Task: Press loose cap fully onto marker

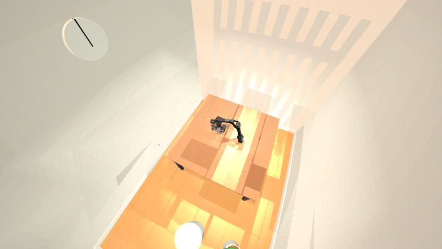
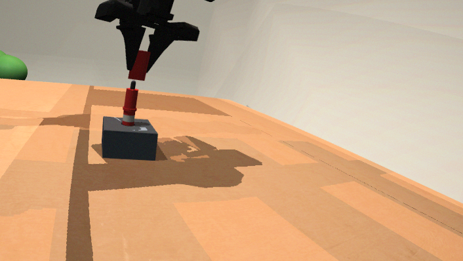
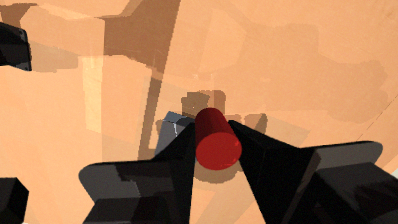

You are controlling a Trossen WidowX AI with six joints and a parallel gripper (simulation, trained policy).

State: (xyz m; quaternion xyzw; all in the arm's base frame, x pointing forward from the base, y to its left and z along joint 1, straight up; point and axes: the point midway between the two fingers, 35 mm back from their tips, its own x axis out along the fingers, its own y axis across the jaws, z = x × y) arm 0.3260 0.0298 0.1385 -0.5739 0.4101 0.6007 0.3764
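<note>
Right now my gripper tip is 9 cm to the left of the grey holder block, 9 cm above it and 1 cm past it. Also, from my gripper tip: red cap (1 cm above).
</note>
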